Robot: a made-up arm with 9 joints. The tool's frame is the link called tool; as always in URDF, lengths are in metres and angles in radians. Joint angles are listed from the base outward. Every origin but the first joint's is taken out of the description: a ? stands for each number. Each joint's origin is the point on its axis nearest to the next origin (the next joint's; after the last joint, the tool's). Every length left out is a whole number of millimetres.
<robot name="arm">
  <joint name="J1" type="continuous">
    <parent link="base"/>
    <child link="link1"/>
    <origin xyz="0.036 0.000 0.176" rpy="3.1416 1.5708 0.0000"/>
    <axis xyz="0 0 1"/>
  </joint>
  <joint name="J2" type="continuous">
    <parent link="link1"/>
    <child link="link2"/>
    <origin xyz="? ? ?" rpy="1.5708 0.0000 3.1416"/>
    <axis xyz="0 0 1"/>
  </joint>
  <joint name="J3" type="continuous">
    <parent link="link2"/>
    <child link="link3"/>
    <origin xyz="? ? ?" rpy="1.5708 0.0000 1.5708"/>
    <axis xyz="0 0 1"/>
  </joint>
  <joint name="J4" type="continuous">
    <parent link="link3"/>
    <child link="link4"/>
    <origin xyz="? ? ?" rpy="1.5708 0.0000 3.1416"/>
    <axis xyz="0 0 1"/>
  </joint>
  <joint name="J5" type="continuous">
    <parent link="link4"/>
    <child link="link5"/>
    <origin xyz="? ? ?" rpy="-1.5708 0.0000 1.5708"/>
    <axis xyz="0 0 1"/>
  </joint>
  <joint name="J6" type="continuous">
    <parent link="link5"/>
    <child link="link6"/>
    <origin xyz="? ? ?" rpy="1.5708 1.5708 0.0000"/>
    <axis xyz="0 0 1"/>
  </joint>
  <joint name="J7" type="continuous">
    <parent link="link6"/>
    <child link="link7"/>
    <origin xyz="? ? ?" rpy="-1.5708 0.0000 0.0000"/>
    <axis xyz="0 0 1"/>
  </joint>
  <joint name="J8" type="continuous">
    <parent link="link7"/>
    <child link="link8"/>
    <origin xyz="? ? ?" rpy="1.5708 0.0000 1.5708"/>
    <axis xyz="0 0 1"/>
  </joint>
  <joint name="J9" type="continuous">
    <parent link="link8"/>
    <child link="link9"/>
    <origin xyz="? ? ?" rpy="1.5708 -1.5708 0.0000"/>
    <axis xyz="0 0 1"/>
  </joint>
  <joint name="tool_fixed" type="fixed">
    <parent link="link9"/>
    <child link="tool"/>
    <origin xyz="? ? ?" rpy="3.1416 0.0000 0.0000"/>
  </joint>
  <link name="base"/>
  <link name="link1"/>
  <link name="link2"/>
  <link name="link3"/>
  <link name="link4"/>
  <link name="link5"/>
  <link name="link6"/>
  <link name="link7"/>
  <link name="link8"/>
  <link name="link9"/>
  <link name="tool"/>
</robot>
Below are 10 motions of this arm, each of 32 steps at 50 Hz.
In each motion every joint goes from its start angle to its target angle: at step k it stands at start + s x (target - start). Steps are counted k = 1, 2, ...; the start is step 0. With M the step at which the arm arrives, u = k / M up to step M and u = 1 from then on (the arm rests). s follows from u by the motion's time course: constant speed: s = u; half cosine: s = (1 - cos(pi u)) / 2; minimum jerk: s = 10 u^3 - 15 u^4 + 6 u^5.
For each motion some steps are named. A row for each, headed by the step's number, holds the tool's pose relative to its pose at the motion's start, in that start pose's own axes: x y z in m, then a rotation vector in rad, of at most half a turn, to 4 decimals.
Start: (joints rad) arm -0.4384 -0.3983 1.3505 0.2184 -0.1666 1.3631 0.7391 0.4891 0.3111
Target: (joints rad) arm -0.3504 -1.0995 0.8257 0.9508 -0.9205 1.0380 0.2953 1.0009 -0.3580
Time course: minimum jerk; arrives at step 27
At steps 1, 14, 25, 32:
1: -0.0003 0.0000 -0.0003 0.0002 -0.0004 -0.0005
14: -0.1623 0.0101 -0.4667 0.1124 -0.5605 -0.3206
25: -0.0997 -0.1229 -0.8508 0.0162 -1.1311 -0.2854
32: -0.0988 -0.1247 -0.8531 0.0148 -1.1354 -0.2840

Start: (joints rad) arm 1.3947 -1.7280 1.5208 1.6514 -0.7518 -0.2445 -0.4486 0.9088 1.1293
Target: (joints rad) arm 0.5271 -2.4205 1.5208 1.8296 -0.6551 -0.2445 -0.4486 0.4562 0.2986
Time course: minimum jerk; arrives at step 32
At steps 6, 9, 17, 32:
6: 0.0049 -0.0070 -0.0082 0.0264 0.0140 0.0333
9: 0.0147 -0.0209 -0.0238 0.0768 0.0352 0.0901
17: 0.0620 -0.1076 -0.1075 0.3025 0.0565 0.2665
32: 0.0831 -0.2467 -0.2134 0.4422 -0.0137 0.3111

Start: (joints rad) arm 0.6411 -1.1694 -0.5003 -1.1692 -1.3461 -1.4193 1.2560 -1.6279 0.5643
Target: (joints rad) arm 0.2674 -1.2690 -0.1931 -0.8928 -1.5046 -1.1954 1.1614 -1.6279 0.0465
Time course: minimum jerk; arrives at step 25
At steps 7, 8, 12, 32:
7: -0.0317 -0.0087 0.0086 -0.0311 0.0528 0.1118
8: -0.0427 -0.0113 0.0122 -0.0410 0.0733 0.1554
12: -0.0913 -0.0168 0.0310 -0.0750 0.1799 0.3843
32: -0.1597 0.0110 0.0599 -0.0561 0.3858 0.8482

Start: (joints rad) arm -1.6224 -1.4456 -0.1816 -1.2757 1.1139 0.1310 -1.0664 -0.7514 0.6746
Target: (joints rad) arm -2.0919 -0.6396 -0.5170 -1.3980 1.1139 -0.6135 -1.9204 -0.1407 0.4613
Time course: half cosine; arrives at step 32
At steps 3, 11, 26, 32:
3: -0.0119 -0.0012 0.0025 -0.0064 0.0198 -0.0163
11: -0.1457 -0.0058 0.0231 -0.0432 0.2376 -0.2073
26: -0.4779 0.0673 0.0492 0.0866 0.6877 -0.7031
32: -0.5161 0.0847 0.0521 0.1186 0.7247 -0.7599

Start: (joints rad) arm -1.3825 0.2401 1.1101 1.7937 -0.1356 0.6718 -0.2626 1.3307 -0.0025
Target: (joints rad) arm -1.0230 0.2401 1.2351 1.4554 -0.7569 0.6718 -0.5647 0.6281 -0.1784
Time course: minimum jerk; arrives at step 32
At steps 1, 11, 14, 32:
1: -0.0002 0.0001 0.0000 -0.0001 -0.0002 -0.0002
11: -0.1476 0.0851 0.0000 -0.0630 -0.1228 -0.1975
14: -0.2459 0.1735 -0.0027 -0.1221 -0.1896 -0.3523
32: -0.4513 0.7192 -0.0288 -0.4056 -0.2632 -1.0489

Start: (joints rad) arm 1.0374 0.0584 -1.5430 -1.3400 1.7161 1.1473 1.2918 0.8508 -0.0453
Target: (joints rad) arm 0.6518 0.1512 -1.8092 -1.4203 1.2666 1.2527 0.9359 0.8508 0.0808
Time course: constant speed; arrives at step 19
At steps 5, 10, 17, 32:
5: -0.1099 0.0333 -0.0647 0.0104 -0.2999 -0.0359
10: -0.1958 0.0590 -0.1611 0.0689 -0.5957 -0.0775
17: -0.2602 0.0965 -0.3261 0.2317 -0.9899 -0.1468
32: -0.2657 0.1103 -0.3747 0.2954 -1.0959 -0.1693

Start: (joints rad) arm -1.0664 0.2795 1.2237 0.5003 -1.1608 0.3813 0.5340 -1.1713 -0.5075
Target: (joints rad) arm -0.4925 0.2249 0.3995 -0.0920 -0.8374 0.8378 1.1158 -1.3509 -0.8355
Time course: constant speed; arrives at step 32
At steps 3, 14, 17, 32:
3: 0.0016 0.0121 0.0874 -0.1013 0.0941 0.0420
14: 0.1411 0.1117 0.3785 -0.4481 0.4551 0.2955
17: 0.2092 0.1559 0.4363 -0.5328 0.5555 0.3891
32: 0.6072 0.4831 0.4887 -0.8660 1.0484 0.9822

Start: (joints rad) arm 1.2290 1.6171 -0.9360 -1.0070 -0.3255 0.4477 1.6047 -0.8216 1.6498
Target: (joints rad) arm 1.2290 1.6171 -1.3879 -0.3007 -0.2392 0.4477 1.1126 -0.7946 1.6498
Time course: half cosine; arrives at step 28
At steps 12, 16, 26, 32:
12: -0.0017 0.0071 -0.0133 -0.0965 -0.2887 -0.2475
16: -0.0034 0.0128 -0.0246 -0.1546 -0.4522 -0.3998
26: -0.0054 0.0251 -0.0508 -0.2515 -0.7283 -0.6689
32: -0.0055 0.0255 -0.0518 -0.2546 -0.7375 -0.6780

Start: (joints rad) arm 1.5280 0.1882 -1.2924 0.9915 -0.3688 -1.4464 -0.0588 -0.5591 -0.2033
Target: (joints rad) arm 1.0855 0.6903 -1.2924 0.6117 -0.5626 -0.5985 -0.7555 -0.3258 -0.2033
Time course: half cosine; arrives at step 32
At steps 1, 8, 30, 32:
1: -0.0015 -0.0001 -0.0016 0.0024 -0.0009 -0.0012
8: -0.0891 -0.0004 -0.1003 0.1554 -0.0470 -0.0752
30: -0.5450 0.4109 -0.5904 1.2776 -0.0574 -0.6322
32: -0.5493 0.4192 -0.5916 1.2918 -0.0545 -0.6398

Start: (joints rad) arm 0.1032 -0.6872 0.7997 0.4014 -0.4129 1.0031 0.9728 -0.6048 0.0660
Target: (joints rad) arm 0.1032 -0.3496 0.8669 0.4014 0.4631 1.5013 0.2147 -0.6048 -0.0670
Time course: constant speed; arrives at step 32
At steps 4, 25, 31, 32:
4: -0.0273 0.0024 0.0540 -0.0905 -0.0374 0.0373
25: -0.2704 -0.0248 0.1778 -0.4582 -0.4058 0.1485
31: -0.3388 -0.0685 0.1573 -0.5112 -0.5491 0.1697
32: -0.3485 -0.0779 0.1518 -0.5173 -0.5739 0.1735

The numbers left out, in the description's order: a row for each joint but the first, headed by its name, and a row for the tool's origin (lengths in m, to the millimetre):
J2: 0.156 -0.136 0.000
J3: 0.227 -0.061 0.000
J4: 0.079 -0.364 0.000
J5: -0.018 -0.114 0.000
J6: -0.378 -0.091 0.000
J7: 0.066 0.384 0.000
J8: 0.092 -0.081 0.000
J9: -0.367 0.121 0.000
tool: -0.215 0.104 0.000

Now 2 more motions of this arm.
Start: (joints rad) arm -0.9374 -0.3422 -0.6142 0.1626 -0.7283 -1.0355 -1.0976 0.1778 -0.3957
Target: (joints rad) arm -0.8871 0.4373 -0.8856 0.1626 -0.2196 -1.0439 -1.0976 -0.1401 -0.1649
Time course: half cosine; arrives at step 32
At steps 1, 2, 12, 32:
1: -0.0006 0.0001 0.0006 0.0000 -0.0014 -0.0004
2: -0.0025 0.0003 0.0023 0.0000 -0.0055 -0.0017
12: -0.0919 -0.0012 0.0607 0.0205 -0.1632 -0.0665
32: -0.3138 -0.0915 0.1070 0.1885 -0.3785 -0.2657

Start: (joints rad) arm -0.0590 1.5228 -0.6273 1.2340 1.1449 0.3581 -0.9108 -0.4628 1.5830
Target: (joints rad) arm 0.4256 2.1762 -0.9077 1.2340 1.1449 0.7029 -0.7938 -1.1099 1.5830
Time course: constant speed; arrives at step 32
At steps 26, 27, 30, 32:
26: 0.0183 0.0422 -0.0909 -0.2601 -0.4113 -0.3418
27: 0.0163 0.0457 -0.0949 -0.2750 -0.4315 -0.3485
30: 0.0092 0.0569 -0.1076 -0.3212 -0.4938 -0.3647
32: 0.0037 0.0649 -0.1166 -0.3530 -0.5365 -0.3724

